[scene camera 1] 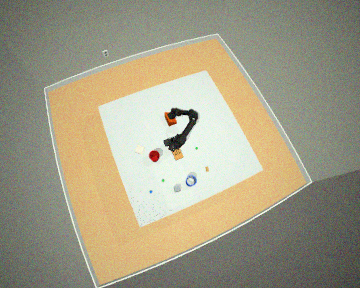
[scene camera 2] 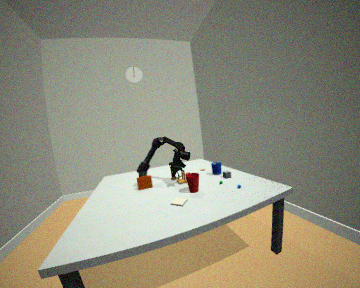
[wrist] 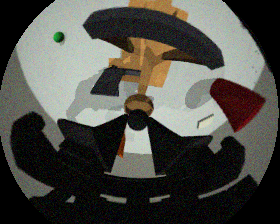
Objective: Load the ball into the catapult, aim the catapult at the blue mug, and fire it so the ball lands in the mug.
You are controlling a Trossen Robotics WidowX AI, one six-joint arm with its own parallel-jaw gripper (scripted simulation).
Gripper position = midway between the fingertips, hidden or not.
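Labels:
Dark ball carried by my gripper (wrist: 137, 117).

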